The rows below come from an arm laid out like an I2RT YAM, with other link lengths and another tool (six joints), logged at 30 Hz.
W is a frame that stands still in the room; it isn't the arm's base.
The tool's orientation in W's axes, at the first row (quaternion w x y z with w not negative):
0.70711, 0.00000, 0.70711, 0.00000
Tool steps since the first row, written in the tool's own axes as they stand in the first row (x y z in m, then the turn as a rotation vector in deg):
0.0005, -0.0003, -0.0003, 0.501, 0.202, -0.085
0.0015, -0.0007, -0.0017, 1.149, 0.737, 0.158
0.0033, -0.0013, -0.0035, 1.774, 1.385, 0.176
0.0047, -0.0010, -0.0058, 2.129, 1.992, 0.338
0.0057, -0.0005, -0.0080, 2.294, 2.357, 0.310
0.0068, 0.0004, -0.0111, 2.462, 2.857, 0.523
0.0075, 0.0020, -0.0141, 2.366, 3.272, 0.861
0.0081, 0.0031, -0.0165, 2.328, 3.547, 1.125
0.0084, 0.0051, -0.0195, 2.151, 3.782, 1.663
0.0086, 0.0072, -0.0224, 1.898, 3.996, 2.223
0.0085, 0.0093, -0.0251, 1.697, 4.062, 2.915
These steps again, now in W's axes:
-0.0003, -0.0003, -0.0005, -0.085, 0.202, -0.501
-0.0017, -0.0007, -0.0015, 0.158, 0.737, -1.149
-0.0035, -0.0013, -0.0033, 0.176, 1.385, -1.774
-0.0058, -0.0010, -0.0047, 0.338, 1.992, -2.129
-0.0080, -0.0005, -0.0057, 0.310, 2.357, -2.294
-0.0111, 0.0004, -0.0068, 0.523, 2.857, -2.462
-0.0141, 0.0020, -0.0075, 0.861, 3.272, -2.366
-0.0165, 0.0031, -0.0081, 1.125, 3.547, -2.328
-0.0195, 0.0051, -0.0084, 1.663, 3.782, -2.151
-0.0224, 0.0072, -0.0086, 2.223, 3.996, -1.898
-0.0251, 0.0093, -0.0085, 2.915, 4.062, -1.697

